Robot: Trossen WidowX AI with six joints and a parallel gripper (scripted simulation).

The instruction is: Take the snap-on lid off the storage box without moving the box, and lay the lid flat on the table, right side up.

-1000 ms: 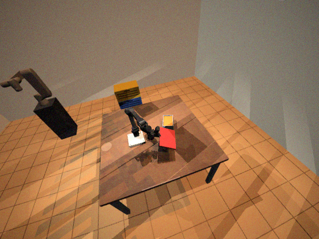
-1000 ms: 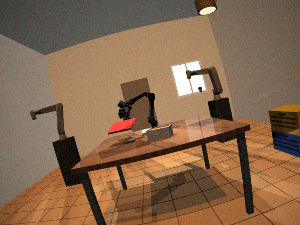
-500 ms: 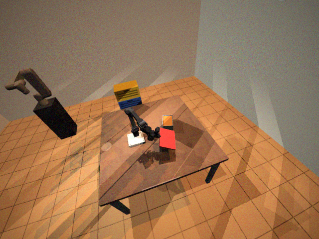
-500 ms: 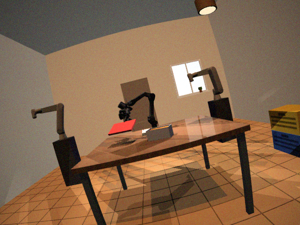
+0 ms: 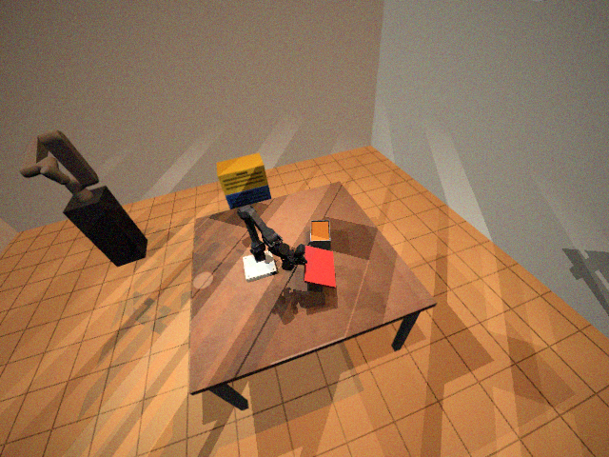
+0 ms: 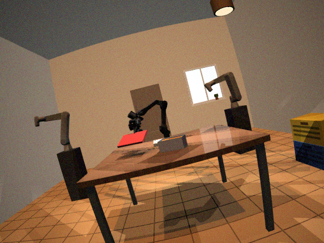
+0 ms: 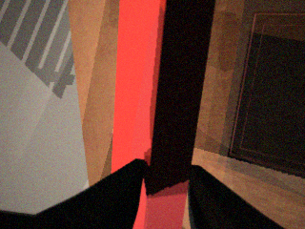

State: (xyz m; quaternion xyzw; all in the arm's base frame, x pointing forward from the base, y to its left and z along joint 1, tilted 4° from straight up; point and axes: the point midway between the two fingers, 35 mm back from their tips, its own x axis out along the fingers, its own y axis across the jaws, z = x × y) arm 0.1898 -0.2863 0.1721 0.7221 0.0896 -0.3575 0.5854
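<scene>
Right now my gripper tip is 70 mm short of the red lid, 30 mm to the left of it and 30 mm above it. From my gripper tip the other things lie so: grey storage box: 280 mm to the left, 210 mm ahead, 130 mm below.
</scene>
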